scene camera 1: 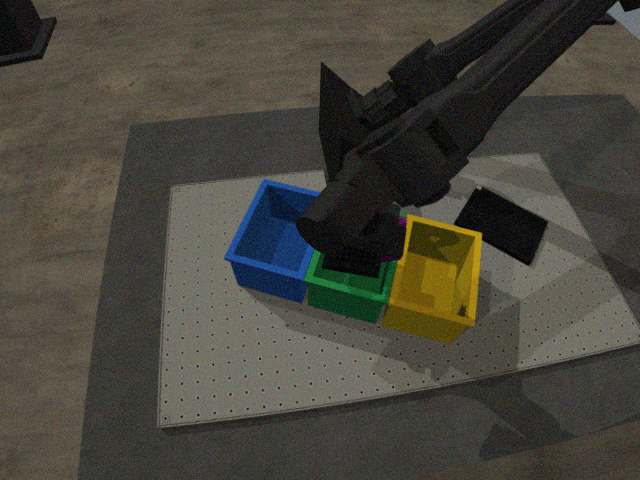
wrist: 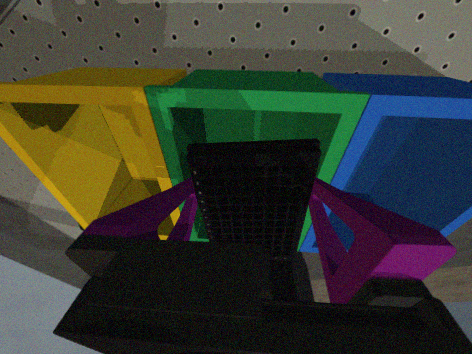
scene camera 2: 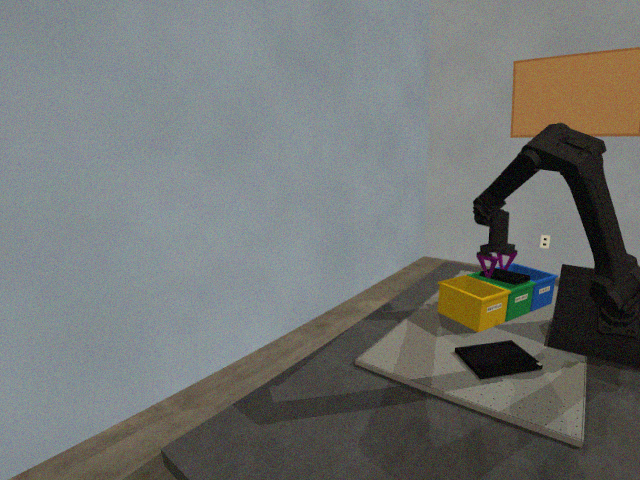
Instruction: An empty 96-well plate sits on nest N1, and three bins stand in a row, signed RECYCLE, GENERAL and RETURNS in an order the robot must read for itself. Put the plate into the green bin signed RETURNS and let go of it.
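Frame: origin at the arm's base, x ahead, y left, z up, level; centimetres.
Seen in the pictures: gripper, between the fingertips: (scene camera 1: 353, 253) (wrist: 251, 182) (scene camera 2: 495, 275); arm's base, origin of its link: (scene camera 1: 367, 118) (scene camera 2: 615, 314).
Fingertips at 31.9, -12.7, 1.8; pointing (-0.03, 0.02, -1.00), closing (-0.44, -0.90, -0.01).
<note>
Offsets run from my fingertips to a thing's top centre, as dx, dy, dz. Level surfaces: height alone.
The black 96-well plate @(-2.7, +1.3, +1.8) (scene camera 1: 351, 262) (scene camera 2: 506, 276) (wrist: 255, 195) is between the purple fingers of my gripper (wrist: 251, 182), which is shut on it. The plate is at the mouth of the green bin @(-1.6, +1.3, -0.5) (scene camera 1: 347, 301) (scene camera 2: 520, 300) (wrist: 260, 99), the middle one of the row, near its rim level. In the wrist view its outline lies inside the green rim at the sides; its near end is hidden by the gripper body. The white sign on the green bin is too blurred to read. The black nest @(-5.7, +34.1, -8.7) (scene camera 1: 502, 225) (scene camera 2: 497, 358) bears no plate.
The yellow bin (scene camera 1: 433, 279) (scene camera 2: 473, 303) (wrist: 70, 93) and the blue bin (scene camera 1: 273, 240) (scene camera 2: 543, 296) (wrist: 420, 106) stand close on either side of the green one. All stand on a perforated pale board @(dz -10.5) (scene camera 1: 227, 372) (scene camera 2: 537, 419) (wrist: 245, 30).
</note>
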